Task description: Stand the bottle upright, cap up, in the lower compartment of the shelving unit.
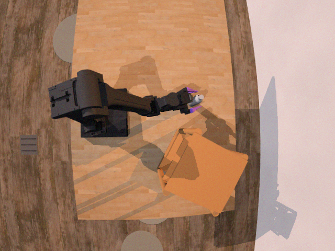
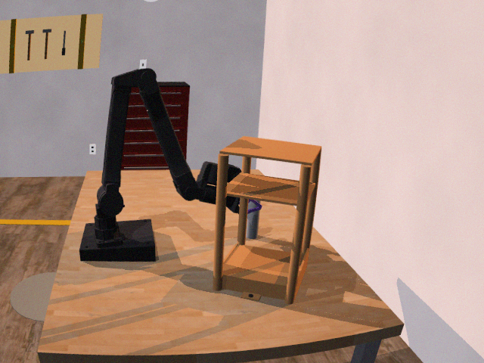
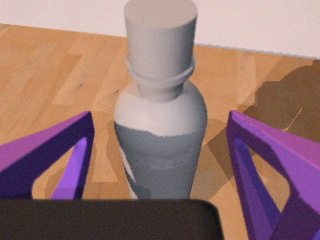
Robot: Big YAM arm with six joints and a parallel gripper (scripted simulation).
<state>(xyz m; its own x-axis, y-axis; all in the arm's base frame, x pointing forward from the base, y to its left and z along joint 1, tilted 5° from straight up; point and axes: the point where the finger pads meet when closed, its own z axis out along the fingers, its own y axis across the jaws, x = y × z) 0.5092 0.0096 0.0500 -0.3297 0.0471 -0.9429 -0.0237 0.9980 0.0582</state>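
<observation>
My gripper is now right at the grey bottle. Also, from my hand: shelving unit 9 cm behind, 29 cm to the right, 7 cm above.
</observation>
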